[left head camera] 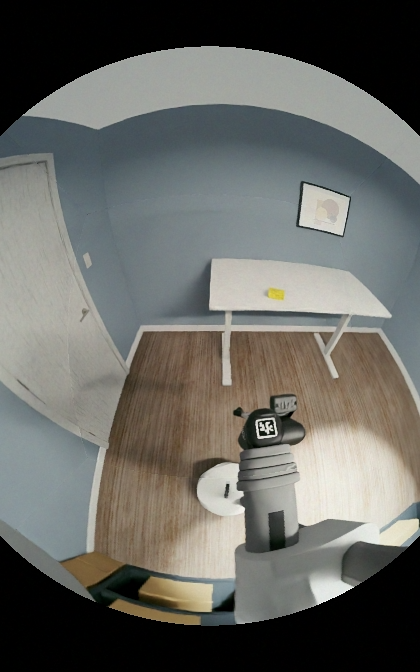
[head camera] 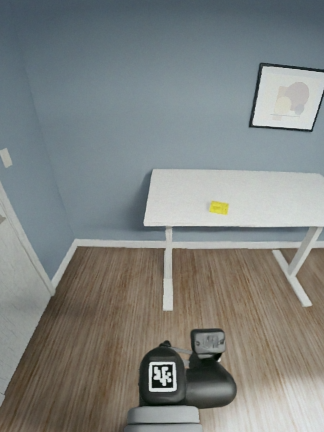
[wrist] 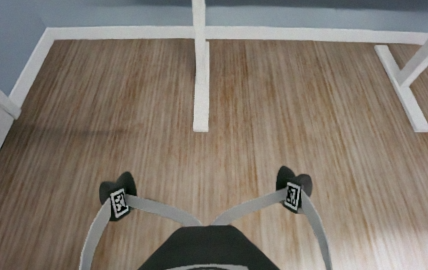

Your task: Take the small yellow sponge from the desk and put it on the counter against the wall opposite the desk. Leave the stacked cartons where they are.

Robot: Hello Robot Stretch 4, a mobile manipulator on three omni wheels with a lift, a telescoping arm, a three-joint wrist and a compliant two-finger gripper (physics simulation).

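The small yellow sponge lies flat near the front edge of the white desk, left of the desk's middle. My gripper is open, its two fingertips wide apart with no object between them. It hangs over the floor in front of the desk, well away from the sponge. In the head camera view the wrist hides the fingers for the most part. The wrist view shows the desk's legs, and the sponge does not show there. The counter does not show clearly enough to tell.
The desk's left leg stands ahead of the gripper. A door is in the left wall. Cardboard cartons show at the lower edge of the left head camera view. A framed picture hangs above the desk.
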